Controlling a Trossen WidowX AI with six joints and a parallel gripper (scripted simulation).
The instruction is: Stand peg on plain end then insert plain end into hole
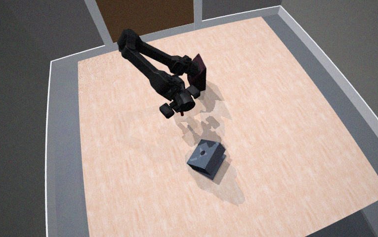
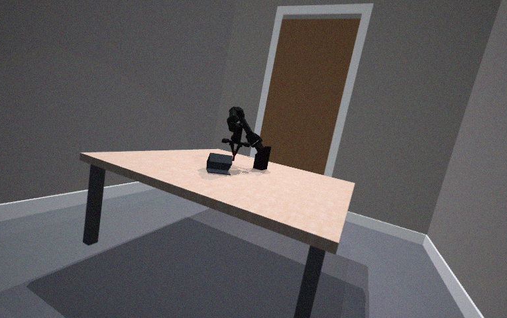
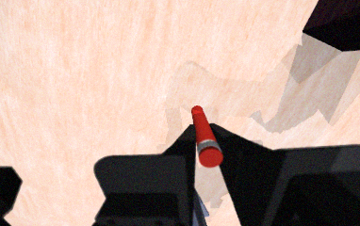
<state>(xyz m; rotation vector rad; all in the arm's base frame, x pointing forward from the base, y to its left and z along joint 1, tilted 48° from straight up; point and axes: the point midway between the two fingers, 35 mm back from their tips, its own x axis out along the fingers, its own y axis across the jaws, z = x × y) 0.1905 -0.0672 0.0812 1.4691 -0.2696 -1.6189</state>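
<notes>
Right now the sloped panel is 23 cm ahead of my gripper tip, 6 cm to the left of it and 3 cm below it. From my gripper tip the other things lie so: red peg 2 cm above.
</notes>
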